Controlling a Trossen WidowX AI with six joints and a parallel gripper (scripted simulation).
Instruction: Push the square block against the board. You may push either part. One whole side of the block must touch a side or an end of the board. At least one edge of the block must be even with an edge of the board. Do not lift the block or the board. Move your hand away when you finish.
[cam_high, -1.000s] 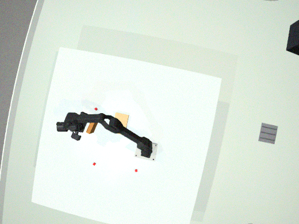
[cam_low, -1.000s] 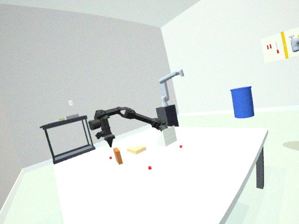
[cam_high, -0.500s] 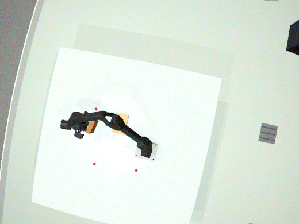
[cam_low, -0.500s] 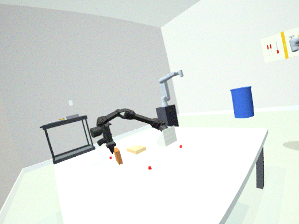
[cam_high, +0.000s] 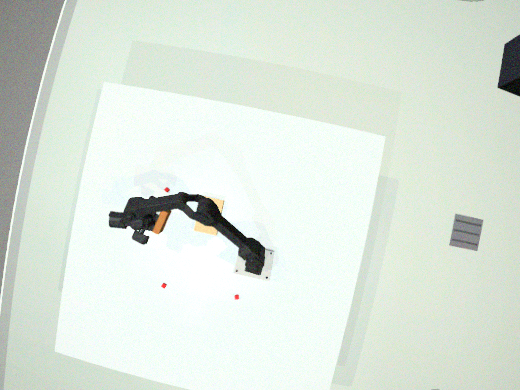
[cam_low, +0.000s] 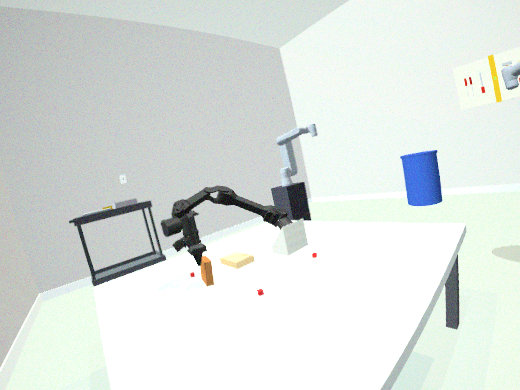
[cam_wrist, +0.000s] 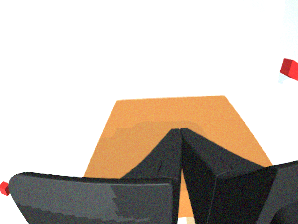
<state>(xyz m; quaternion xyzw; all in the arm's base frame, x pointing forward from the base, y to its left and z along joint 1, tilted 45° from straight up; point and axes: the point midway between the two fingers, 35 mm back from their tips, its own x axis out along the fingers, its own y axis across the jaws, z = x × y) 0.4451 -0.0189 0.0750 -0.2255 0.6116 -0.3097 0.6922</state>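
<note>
My gripper tip is now 30 mm above the orange square block and 20 mm past it. From my gripper tip the other things lie so: tan board: 200 mm behind, 70 mm to the right, 60 mm below.
</note>
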